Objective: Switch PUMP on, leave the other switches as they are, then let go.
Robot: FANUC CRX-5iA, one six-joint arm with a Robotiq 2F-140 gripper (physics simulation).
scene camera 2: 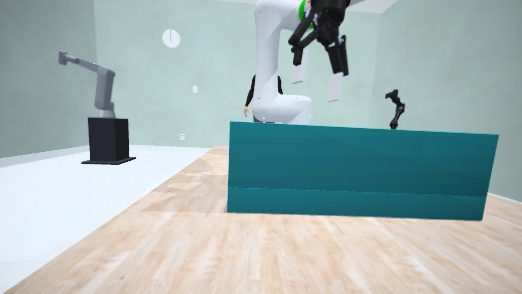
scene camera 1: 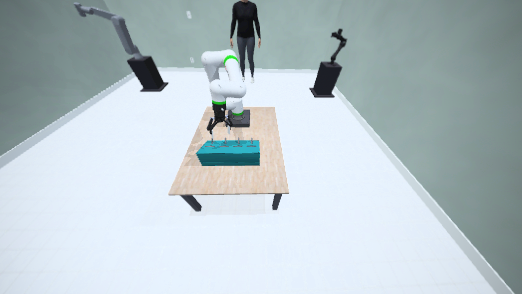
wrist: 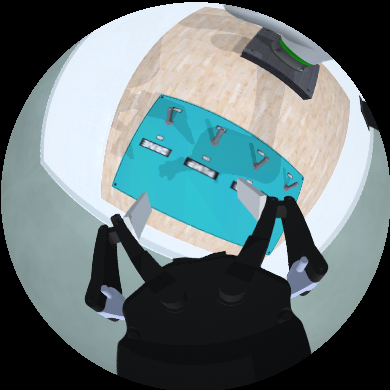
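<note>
A teal switch box stands on the table with several grey toggle levers in a row. The PUMP lever is second from the left in the wrist view, beside the small plate on the robot-base side; its name plate is blurred. The DRIVE lever is to its left, the FEED lever to its right. The levers are hidden in scene camera 2. My gripper is open and empty, above the box and apart from the levers; its right finger partly covers the FEED plate.
Another lever stands at the right end of the row, close to the right finger in the wrist view. The robot's dark base is behind the box on the wooden table. A person and two other arms stand farther back.
</note>
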